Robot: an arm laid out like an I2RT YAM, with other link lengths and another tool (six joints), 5 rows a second.
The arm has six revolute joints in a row. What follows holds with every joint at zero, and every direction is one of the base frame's. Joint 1 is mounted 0.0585 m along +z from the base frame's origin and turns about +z. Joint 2 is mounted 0.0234 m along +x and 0.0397 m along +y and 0.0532 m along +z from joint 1 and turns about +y. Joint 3 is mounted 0.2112 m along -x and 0.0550 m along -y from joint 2 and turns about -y. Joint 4 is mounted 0.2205 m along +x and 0.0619 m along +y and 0.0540 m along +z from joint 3 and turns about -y. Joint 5 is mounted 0.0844 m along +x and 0.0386 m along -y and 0.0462 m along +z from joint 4 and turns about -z. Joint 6 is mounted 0.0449 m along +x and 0.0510 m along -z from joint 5 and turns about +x. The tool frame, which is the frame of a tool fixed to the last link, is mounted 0.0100 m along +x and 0.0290 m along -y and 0.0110 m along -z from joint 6; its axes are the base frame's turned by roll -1.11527, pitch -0.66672 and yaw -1.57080 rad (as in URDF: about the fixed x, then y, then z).
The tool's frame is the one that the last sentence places.
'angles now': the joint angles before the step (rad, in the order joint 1, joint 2, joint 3, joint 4, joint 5, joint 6). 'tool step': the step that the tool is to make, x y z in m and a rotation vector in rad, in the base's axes. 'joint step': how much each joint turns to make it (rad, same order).
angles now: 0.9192, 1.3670, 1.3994, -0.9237, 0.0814, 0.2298
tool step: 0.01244, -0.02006, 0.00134, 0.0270, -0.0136, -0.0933
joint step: -0.0851, -0.0408, -0.0343, 0.0220, 0.0000, 0.0107
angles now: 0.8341, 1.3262, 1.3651, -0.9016, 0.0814, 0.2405
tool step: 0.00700, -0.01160, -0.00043, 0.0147, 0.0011, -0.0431
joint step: -0.0530, -0.0187, -0.0179, 0.0091, -0.0148, -0.0003
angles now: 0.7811, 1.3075, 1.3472, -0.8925, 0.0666, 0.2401
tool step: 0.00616, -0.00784, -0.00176, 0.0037, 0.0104, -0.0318
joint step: -0.0409, -0.0004, -0.0054, 0.0000, -0.0134, -0.0004
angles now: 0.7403, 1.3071, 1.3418, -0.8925, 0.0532, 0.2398
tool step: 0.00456, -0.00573, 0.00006, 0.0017, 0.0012, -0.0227
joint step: -0.0290, 0.0000, 0.0004, 0.0000, -0.0057, -0.0035
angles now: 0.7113, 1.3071, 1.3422, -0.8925, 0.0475, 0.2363
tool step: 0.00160, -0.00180, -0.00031, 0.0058, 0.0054, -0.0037
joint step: -0.0115, 0.0004, 0.0000, 0.0001, -0.0111, -0.0007
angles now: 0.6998, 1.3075, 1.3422, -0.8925, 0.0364, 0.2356
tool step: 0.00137, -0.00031, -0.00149, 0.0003, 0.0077, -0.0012
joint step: -0.0057, 0.0058, 0.0001, 0.0000, -0.0069, 0.0000
